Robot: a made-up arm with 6 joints. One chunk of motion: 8 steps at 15 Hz.
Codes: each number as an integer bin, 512 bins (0 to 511) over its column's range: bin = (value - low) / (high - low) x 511, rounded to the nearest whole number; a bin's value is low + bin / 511 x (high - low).
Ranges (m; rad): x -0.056..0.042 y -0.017..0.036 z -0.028..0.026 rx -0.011..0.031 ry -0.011..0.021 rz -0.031..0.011
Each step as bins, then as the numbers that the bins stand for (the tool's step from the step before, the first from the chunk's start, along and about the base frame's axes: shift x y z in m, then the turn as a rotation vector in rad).
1 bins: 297 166 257 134 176 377
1 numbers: 0.00096 0.00022 -0.00084 0.00001 0.00002 -0.00001
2 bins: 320 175 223 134 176 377
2 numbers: 0.00537 0.00115 -0.00443 0.00001 0.00002 -0.00001
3 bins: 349 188 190 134 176 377
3 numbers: 0.01093 0.00250 -0.00792 0.00001 0.00002 -0.00001
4 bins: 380 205 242 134 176 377
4 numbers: 0.01688 0.00426 -0.00243 0.00001 0.00002 -0.00001
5 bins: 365 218 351 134 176 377
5 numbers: 0.01400 0.00561 0.00909 0.00001 0.00002 -0.00001
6 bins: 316 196 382 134 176 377
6 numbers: 0.00460 0.00333 0.01237 0.00001 0.00002 -0.00001
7 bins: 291 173 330 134 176 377
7 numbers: -0.00019 0.00094 0.00687 0.00001 0.00002 -0.00001
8 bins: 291 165 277 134 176 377
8 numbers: -0.00019 0.00011 0.00127 0.00001 0.00002 -0.00001
